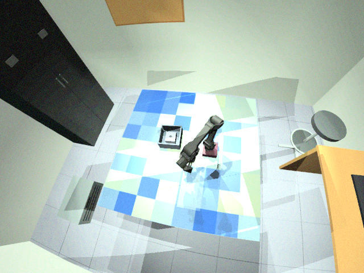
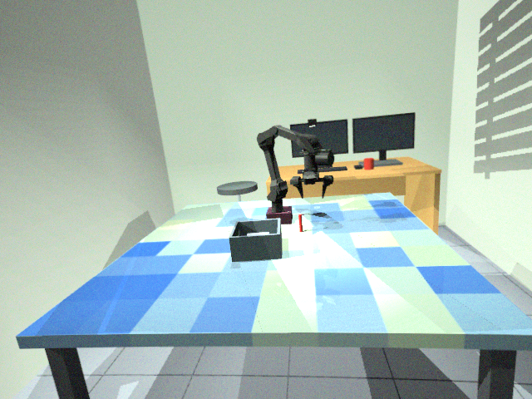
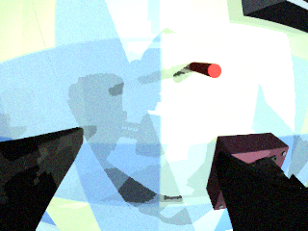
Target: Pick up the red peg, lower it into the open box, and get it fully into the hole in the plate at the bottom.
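Right now the red peg is 100 mm below my gripper tip, 70 mm to the right of it and 30 mm ahead of it. Also, from my gripper tip: grey box (270 mm to the right, 180 mm ahead, 110 mm below).
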